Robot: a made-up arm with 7 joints. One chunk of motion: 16 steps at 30 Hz.
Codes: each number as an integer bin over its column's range. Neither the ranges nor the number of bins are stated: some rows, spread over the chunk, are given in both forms.
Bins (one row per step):
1: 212 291 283 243 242 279
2: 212 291 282 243 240 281
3: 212 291 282 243 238 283
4: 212 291 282 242 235 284
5: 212 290 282 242 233 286
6: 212 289 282 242 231 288
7: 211 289 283 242 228 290
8: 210 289 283 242 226 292
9: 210 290 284 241 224 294
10: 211 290 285 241 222 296
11: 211 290 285 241 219 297
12: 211 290 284 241 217 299
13: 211 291 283 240 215 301
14: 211 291 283 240 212 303
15: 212 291 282 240 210 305
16: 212 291 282 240 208 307
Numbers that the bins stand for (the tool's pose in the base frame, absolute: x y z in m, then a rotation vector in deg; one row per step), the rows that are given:
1: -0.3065 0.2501 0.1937 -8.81 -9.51 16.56
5: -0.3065 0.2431 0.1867 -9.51 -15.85 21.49
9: -0.3205 0.2431 0.2008 -10.22 -22.19 27.12
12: -0.3135 0.2431 0.2008 -10.22 -27.12 30.65
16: -0.3065 0.2501 0.1867 -10.92 -33.46 36.28
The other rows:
2: -0.3065 0.2501 0.1867 -8.81 -10.92 17.96
3: -0.3065 0.2501 0.1867 -8.81 -12.33 19.37
4: -0.3065 0.2501 0.1867 -9.51 -14.44 20.08
6: -0.3065 0.2360 0.1867 -9.51 -17.26 22.90
7: -0.3135 0.2360 0.1937 -9.51 -19.37 24.31
8: -0.3205 0.2360 0.1937 -9.51 -20.78 25.71
10: -0.3135 0.2431 0.2078 -10.22 -23.60 28.53
11: -0.3135 0.2431 0.2078 -10.22 -25.71 29.24
13: -0.3135 0.2501 0.1937 -10.92 -28.53 32.05
14: -0.3135 0.2501 0.1937 -10.92 -30.65 33.46
15: -0.3065 0.2501 0.1867 -10.92 -32.05 34.87

